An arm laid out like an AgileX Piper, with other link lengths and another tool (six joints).
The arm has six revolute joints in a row. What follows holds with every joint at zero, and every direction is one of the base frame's. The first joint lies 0.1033 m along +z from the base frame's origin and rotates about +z. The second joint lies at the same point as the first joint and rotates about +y. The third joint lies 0.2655 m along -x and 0.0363 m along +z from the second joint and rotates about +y. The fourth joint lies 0.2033 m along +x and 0.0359 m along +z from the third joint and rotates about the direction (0.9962, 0, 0.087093). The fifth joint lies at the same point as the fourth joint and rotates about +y. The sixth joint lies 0.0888 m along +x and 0.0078 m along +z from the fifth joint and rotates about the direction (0.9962, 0, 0.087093). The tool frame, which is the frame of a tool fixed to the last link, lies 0.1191 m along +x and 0.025 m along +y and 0.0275 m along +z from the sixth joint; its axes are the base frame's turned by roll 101.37, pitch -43.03 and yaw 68.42 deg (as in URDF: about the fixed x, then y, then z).
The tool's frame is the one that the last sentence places.
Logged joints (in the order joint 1, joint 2, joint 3, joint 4, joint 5, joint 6), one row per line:
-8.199, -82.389, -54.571, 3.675, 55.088, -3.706
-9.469, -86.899, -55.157, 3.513, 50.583, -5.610
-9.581, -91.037, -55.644, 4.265, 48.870, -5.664
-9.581, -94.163, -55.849, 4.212, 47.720, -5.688
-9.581, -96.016, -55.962, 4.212, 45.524, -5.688
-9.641, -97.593, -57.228, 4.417, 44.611, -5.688
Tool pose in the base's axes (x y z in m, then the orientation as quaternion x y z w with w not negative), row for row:
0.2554, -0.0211, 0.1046, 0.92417, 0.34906, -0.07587, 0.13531
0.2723, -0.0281, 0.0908, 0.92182, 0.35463, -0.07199, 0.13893
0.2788, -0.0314, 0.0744, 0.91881, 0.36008, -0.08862, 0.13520
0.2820, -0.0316, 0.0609, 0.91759, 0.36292, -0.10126, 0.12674
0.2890, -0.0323, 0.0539, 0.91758, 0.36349, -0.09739, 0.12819
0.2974, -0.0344, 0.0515, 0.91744, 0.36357, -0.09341, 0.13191
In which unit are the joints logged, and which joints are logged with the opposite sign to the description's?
The joints are logged in degrees. Opposite sign: joint 2, joint 4.
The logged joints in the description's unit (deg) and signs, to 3 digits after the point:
-8.199, 82.389, -54.571, -3.675, 55.088, -3.706
-9.469, 86.899, -55.157, -3.513, 50.583, -5.610
-9.581, 91.037, -55.644, -4.265, 48.870, -5.664
-9.581, 94.163, -55.849, -4.212, 47.720, -5.688
-9.581, 96.016, -55.962, -4.212, 45.524, -5.688
-9.641, 97.593, -57.228, -4.417, 44.611, -5.688

